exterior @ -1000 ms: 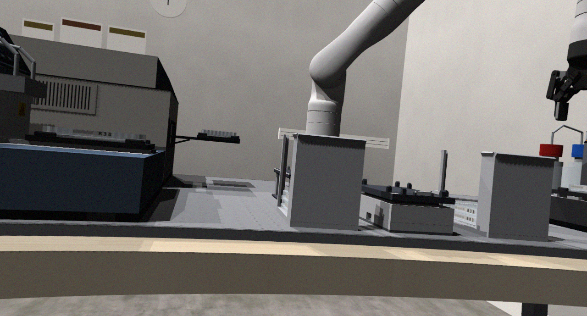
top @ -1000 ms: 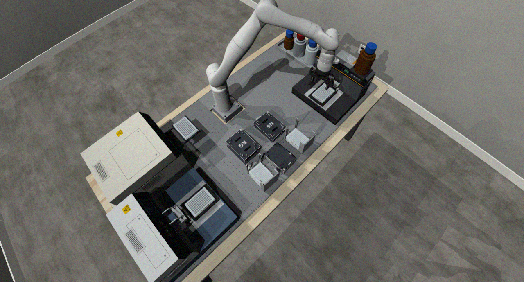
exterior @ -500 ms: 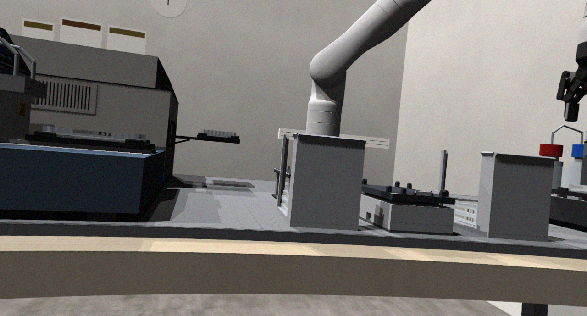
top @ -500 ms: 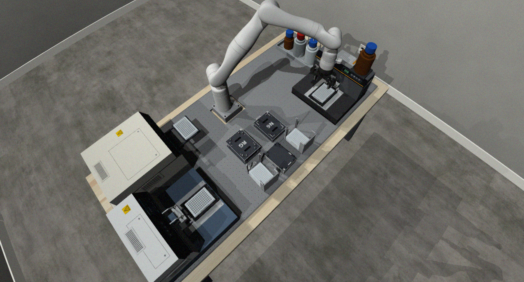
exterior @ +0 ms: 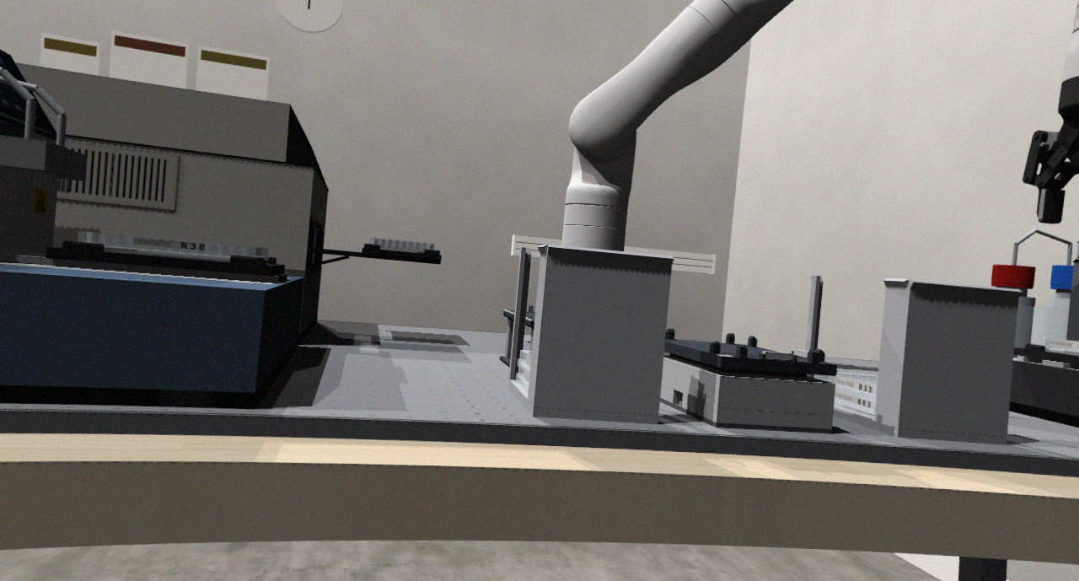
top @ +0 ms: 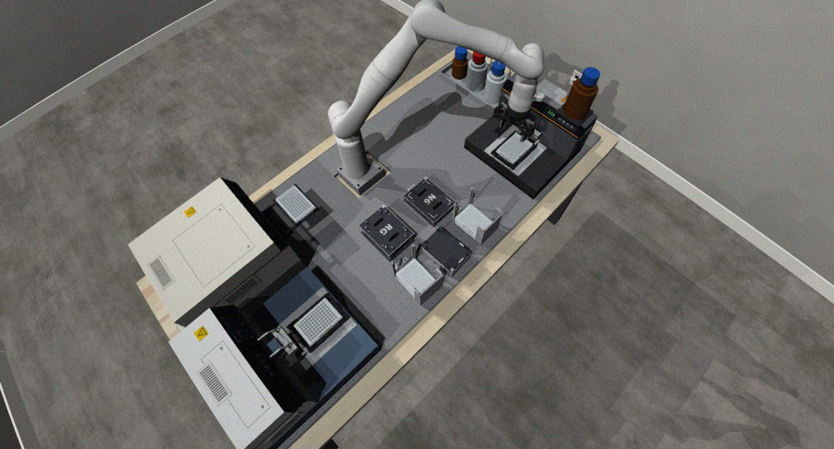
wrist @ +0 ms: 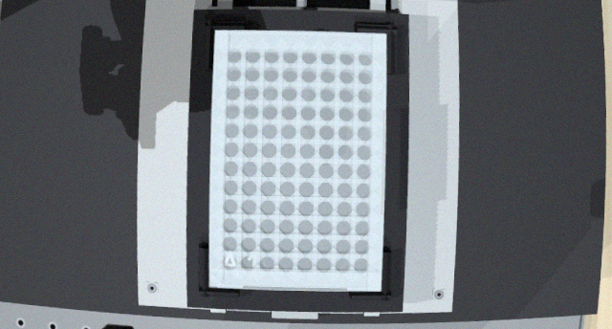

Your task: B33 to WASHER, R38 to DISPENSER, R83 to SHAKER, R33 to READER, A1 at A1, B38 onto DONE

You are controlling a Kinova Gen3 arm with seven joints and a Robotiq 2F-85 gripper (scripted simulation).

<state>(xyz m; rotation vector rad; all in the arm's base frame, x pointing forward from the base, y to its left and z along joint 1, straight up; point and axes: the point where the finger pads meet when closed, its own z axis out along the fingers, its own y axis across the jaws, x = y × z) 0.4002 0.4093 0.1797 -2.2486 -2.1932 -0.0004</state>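
My hand is 140 mm above the plate R83 and 60 mm to the right of it. The rest, counted from my hand: plate B33: 270 mm to the right, 190 mm below, 80 mm ahead; then nest N6: 320 mm to the right, 190 mm below, 100 mm behind; then brown bottle: 230 mm to the left, 110 mm ahead, 70 mm above.
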